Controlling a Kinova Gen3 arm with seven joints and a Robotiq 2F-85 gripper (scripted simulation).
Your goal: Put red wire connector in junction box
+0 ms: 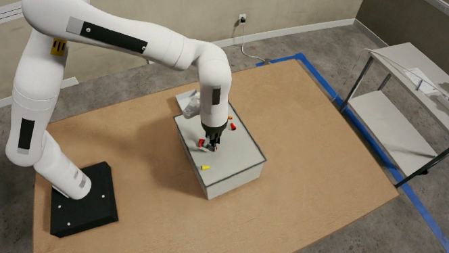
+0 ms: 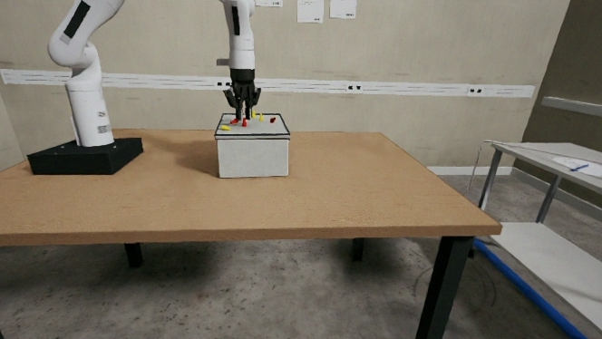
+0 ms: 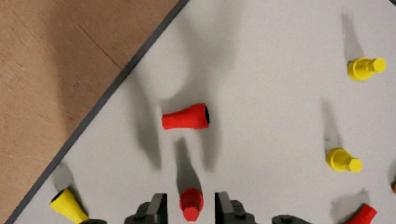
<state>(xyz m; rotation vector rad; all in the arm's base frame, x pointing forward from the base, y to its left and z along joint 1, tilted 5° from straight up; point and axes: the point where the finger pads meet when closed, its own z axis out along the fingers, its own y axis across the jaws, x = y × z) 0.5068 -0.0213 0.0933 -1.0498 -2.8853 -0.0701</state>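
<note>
Right now my hand is 3 cm past the steel junction box, 33 cm to the right of it and 17 cm above it. Also, from my hand: tool case 2 cm ahead, 4 cm to the left, 7 cm below.
</note>
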